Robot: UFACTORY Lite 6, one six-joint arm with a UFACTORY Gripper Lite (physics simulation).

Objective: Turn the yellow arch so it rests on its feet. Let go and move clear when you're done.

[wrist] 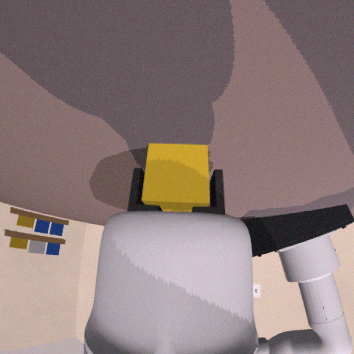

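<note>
The yellow arch (176, 175) is at the centre of the wrist view, with one flat, nearly square face towards the camera. A small part of its lower side shows below that face. Its opening and feet are hidden. My gripper (177, 186) is open, with one black finger on each side of the arch. The arch fills most of the space between the fingers; whether either finger touches it cannot be told. The gripper's base hides the near end of the arch.
The arch rests over a brownish-grey table top (280, 125) with broad dark shadows. The robot's own pale arm and a black bracket (300, 227) fill the lower right. Wall shelves (37, 237) with yellow, blue and grey boxes show at the far left.
</note>
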